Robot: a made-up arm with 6 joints. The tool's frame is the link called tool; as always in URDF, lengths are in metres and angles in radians. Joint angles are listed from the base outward.
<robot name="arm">
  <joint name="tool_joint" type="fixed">
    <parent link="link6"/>
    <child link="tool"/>
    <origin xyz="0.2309 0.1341 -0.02" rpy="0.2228 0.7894 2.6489"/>
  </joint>
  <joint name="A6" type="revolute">
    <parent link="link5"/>
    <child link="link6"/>
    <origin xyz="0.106 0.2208 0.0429" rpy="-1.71 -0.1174 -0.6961"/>
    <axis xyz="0 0 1"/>
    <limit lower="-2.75" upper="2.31"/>
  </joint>
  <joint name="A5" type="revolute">
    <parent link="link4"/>
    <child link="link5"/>
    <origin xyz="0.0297 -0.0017 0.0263" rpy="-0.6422 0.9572 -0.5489"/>
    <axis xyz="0 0 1"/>
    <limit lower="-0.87" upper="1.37"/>
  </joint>
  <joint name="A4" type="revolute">
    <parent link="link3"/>
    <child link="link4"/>
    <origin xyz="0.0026 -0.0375 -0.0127" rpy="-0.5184 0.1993 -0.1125"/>
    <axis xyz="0 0 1"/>
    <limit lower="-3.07" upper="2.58"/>
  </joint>
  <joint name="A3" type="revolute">
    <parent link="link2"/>
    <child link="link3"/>
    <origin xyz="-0.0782 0.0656 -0.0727" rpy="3.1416 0.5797 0"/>
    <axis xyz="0 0 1"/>
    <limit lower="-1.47" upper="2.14"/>
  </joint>
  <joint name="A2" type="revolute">
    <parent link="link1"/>
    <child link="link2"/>
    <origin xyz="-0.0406 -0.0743 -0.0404" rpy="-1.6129 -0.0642 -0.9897"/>
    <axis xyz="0 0 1"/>
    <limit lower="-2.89" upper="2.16"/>
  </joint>
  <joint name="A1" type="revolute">
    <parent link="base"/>
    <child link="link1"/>
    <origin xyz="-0.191 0.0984 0.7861" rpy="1.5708 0 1.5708"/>
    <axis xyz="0 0 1"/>
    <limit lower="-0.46" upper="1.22"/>
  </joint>
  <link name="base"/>
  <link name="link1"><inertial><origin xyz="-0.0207 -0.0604 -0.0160"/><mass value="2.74"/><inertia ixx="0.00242" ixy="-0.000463" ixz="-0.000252" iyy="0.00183" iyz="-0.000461" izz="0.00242"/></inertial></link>
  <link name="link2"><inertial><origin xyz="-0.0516 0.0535 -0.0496"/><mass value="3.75"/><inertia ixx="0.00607" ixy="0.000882" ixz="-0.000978" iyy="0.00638" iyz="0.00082" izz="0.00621"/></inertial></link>
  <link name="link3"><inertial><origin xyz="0.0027 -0.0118 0.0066"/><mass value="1.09"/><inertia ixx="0.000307" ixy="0" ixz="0" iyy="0.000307" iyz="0" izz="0.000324"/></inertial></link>
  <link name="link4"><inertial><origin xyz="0.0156 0.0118 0.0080"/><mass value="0.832"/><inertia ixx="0.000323" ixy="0" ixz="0" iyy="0.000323" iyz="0" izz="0.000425"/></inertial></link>
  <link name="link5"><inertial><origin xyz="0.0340 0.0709 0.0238"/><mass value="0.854"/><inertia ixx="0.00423" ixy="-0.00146" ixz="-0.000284" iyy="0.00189" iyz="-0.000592" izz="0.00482"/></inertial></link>
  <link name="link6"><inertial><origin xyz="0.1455 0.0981 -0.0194"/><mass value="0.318"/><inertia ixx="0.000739" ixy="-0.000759" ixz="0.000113" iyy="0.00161" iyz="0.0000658" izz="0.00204"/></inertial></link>
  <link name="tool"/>
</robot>
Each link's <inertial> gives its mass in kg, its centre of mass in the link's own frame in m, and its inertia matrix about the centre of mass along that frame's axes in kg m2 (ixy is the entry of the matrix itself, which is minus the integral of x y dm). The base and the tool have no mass. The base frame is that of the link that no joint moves.
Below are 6 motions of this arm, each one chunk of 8 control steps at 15 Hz.
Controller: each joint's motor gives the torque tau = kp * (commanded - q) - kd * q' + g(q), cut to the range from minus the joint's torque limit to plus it. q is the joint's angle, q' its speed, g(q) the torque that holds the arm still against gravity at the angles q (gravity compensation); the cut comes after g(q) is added. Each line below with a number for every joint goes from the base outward.
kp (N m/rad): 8.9 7.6 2.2 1.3 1 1.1
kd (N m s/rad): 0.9 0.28 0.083 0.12 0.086 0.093
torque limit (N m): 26 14 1.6 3.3 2.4 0.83
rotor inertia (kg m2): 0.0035 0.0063 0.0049 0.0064 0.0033 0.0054
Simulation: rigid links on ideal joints. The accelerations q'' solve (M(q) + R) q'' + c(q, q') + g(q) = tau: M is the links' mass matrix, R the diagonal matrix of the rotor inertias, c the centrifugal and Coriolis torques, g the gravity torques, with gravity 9.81 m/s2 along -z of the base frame. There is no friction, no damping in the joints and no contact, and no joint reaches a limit. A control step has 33 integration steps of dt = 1/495 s. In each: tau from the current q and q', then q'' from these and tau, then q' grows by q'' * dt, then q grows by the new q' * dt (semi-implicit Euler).
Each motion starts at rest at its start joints. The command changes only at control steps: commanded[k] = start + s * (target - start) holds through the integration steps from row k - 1 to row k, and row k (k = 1, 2, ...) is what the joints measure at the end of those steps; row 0 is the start. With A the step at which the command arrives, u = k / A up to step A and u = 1 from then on. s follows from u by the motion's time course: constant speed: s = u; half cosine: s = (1 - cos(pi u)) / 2; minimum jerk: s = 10 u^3 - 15 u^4 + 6 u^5; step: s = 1 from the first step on.
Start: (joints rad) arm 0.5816 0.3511 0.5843 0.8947 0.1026 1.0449
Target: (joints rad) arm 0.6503 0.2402 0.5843 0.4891 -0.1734 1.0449
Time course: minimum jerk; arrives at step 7
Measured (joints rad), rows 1 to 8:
1: 0.5816 0.3505 0.5848 0.8934 0.1027 1.0454
2: 0.5821 0.3464 0.5874 0.8846 0.1028 1.0486
3: 0.5844 0.3338 0.5930 0.8586 0.1001 1.0573
4: 0.5906 0.3102 0.5987 0.8097 0.0880 1.0715
5: 0.6023 0.2790 0.6001 0.7399 0.0587 1.0861
6: 0.6194 0.2486 0.5932 0.6574 0.0088 1.0931
7: 0.6395 0.2277 0.5793 0.5718 -0.0573 1.0879
8: 0.6578 0.2186 0.5660 0.4913 -0.1297 1.0743

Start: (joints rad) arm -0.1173 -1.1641 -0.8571 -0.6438 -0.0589 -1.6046
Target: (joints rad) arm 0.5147 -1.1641 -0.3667 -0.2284 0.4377 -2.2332
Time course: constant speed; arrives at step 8
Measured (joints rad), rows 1 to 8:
1: -0.1041 -1.1470 -0.8339 -0.6474 -0.0523 -1.6144
2: -0.0709 -1.1125 -0.7880 -0.6554 -0.0345 -1.6483
3: -0.0233 -1.0807 -0.7421 -0.6635 -0.0078 -1.7076
4: 0.0352 -1.0641 -0.7036 -0.6675 0.0237 -1.7817
5: 0.1052 -1.0634 -0.6646 -0.6645 0.0581 -1.8586
6: 0.1874 -1.0750 -0.6174 -0.6516 0.0956 -1.9325
7: 0.2810 -1.0959 -0.5610 -0.6248 0.1360 -2.0032
8: 0.3840 -1.1232 -0.4981 -0.5795 0.1778 -2.0732

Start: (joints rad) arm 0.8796 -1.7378 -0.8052 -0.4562 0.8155 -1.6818
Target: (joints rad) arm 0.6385 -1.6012 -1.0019 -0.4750 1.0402 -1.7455
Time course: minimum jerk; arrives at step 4
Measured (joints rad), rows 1 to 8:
1: 0.8777 -1.7371 -0.8129 -0.4523 0.8185 -1.6832
2: 0.8659 -1.7308 -0.8527 -0.4331 0.8347 -1.6896
3: 0.8365 -1.7094 -0.9257 -0.4017 0.8681 -1.6979
4: 0.7909 -1.6691 -0.9907 -0.3865 0.9066 -1.6995
5: 0.7364 -1.6197 -1.0236 -0.4058 0.9395 -1.6956
6: 0.6800 -1.5765 -1.0382 -0.4507 0.9663 -1.6958
7: 0.6286 -1.5484 -1.0512 -0.5047 0.9918 -1.7062
8: 0.5887 -1.5348 -1.0648 -0.5559 1.0203 -1.7261

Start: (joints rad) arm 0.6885 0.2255 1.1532 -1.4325 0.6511 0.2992
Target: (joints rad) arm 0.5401 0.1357 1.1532 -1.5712 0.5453 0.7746
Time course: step
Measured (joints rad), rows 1 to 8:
1: 0.6611 0.1787 1.1825 -1.4557 0.5822 0.3799
2: 0.6146 0.1134 1.1913 -1.4896 0.4998 0.5395
3: 0.5804 0.0935 1.1565 -1.5198 0.4842 0.6910
4: 0.5609 0.1139 1.1187 -1.5512 0.5107 0.8046
5: 0.5458 0.1421 1.1070 -1.5848 0.5399 0.8713
6: 0.5305 0.1574 1.1191 -1.6149 0.5592 0.8900
7: 0.5168 0.1577 1.1381 -1.6326 0.5725 0.8714
8: 0.5082 0.1500 1.1520 -1.6332 0.5828 0.8339

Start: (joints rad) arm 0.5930 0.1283 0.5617 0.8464 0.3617 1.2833
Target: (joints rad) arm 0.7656 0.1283 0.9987 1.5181 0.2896 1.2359
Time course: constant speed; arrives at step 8
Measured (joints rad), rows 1 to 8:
1: 0.5968 0.1335 0.5702 0.8522 0.3555 1.2860
2: 0.6070 0.1454 0.5963 0.8710 0.3403 1.2935
3: 0.6218 0.1579 0.6382 0.9073 0.3207 1.3038
4: 0.6394 0.1651 0.6902 0.9638 0.3028 1.3133
5: 0.6588 0.1652 0.7478 1.0407 0.2916 1.3191
6: 0.6798 0.1601 0.8095 1.1358 0.2892 1.3200
7: 0.7023 0.1531 0.8747 1.2451 0.2955 1.3165
8: 0.7257 0.1464 0.9432 1.3637 0.3088 1.3105

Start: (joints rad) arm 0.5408 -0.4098 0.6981 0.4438 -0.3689 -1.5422
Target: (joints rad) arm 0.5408 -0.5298 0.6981 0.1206 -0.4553 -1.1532
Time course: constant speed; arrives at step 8
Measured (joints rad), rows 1 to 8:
1: 0.5389 -0.4156 0.7006 0.4403 -0.3652 -1.5322
2: 0.5355 -0.4299 0.7087 0.4293 -0.3567 -1.5054
3: 0.5331 -0.4491 0.7207 0.4102 -0.3471 -1.4668
4: 0.5330 -0.4695 0.7319 0.3849 -0.3401 -1.4235
5: 0.5351 -0.4889 0.7384 0.3546 -0.3378 -1.3792
6: 0.5384 -0.5068 0.7397 0.3198 -0.3411 -1.3345
7: 0.5418 -0.5233 0.7372 0.2802 -0.3501 -1.2878
8: 0.5446 -0.5388 0.7328 0.2354 -0.3649 -1.2384

